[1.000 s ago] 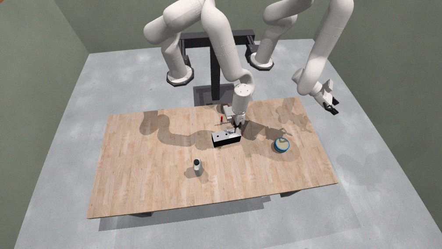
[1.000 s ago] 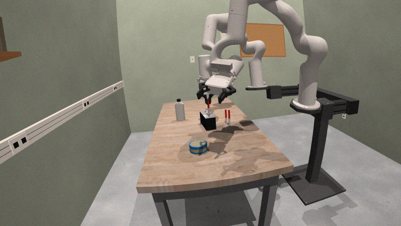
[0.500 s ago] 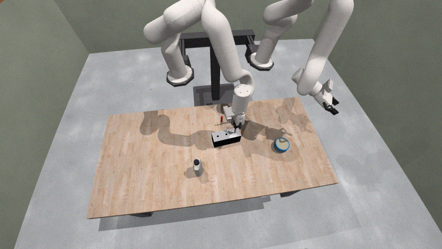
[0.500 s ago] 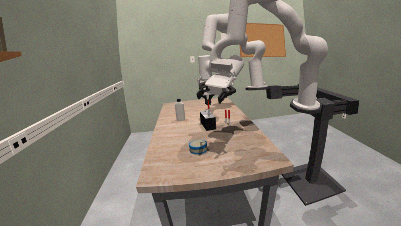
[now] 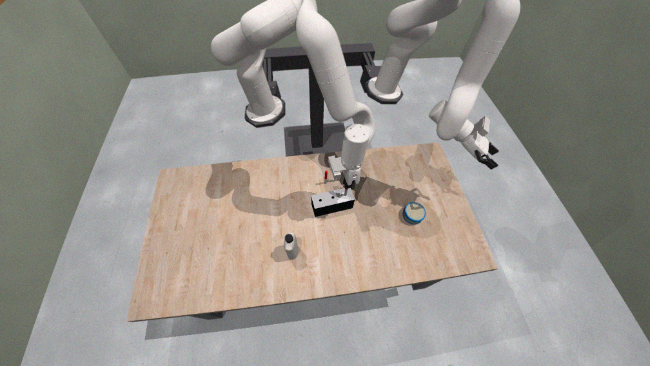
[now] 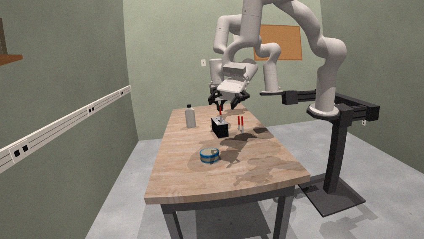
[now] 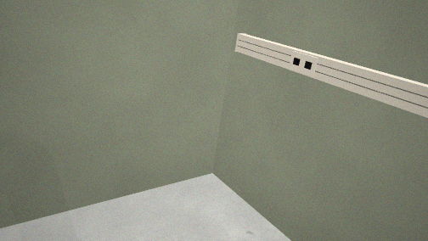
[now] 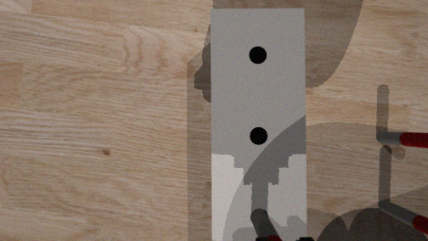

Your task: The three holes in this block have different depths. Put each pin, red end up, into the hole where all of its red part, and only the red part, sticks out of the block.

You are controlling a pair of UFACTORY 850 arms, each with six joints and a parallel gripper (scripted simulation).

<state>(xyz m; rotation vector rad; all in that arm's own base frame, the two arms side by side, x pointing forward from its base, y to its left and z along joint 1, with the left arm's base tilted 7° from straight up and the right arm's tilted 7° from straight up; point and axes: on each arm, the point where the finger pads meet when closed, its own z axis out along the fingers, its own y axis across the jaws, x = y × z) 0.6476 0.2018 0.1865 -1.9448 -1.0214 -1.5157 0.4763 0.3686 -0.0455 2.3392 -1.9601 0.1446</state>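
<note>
My right hand is 60 mm to the left of the black block and 150 mm above it. The rest, counted from my right hand: round blue-rimmed tin (150 mm ahead, 300 mm to the left, 170 mm below); grey bottle (170 mm ahead, 290 mm to the right, 80 mm below).
</note>
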